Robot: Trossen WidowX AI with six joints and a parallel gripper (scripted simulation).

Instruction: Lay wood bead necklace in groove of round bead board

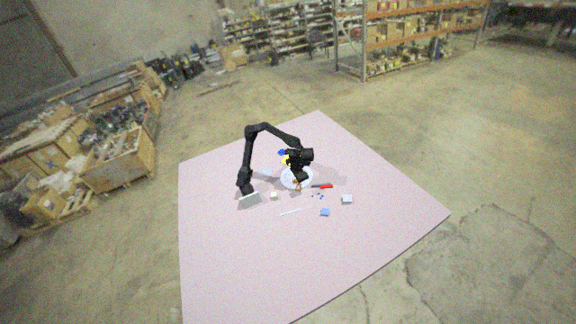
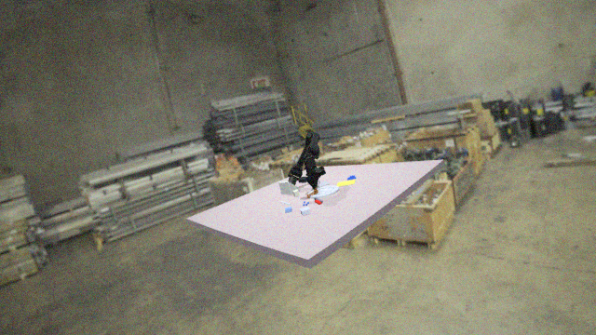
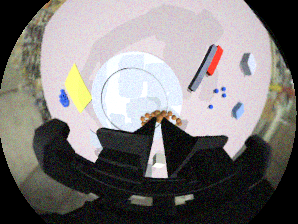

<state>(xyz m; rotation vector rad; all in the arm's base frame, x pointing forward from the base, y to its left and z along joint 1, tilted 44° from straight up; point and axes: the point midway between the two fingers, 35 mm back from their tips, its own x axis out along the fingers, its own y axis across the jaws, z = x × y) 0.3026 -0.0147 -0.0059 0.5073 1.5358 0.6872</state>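
Right now the red-handled tool is 12 cm ahead of my gripper tip, 9 cm to the right of it and 4 cm below it. The rest, counted from my gripper tip: white stick 11 cm behind, 17 cm to the right, 4 cm below; cream cube 16 cm behind, 4 cm to the right, 2 cm below; yellow sheet 3 cm ahead, 24 cm to the left, 4 cm below.
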